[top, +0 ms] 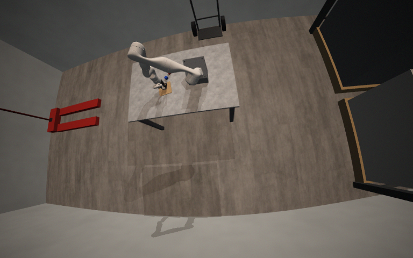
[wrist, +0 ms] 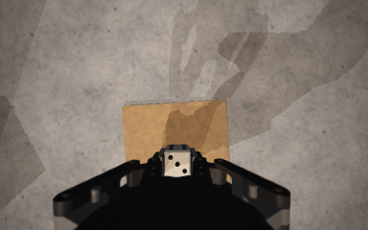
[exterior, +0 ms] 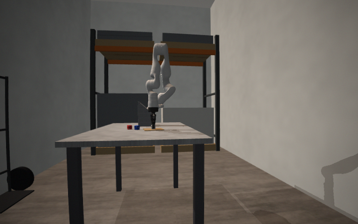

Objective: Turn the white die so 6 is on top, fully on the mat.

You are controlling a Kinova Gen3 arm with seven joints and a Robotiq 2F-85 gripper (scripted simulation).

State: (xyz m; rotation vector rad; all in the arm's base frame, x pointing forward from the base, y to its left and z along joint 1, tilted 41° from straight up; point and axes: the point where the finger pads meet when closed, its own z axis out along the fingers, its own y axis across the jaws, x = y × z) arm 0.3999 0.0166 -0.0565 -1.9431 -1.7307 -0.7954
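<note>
Right now the white die is 1 cm below my hand. Round my hand: tan mat 2 cm below; then red die 17 cm to the right, 8 cm behind, 1 cm below; then blue die 12 cm to the right, 4 cm behind, 1 cm below.
</note>
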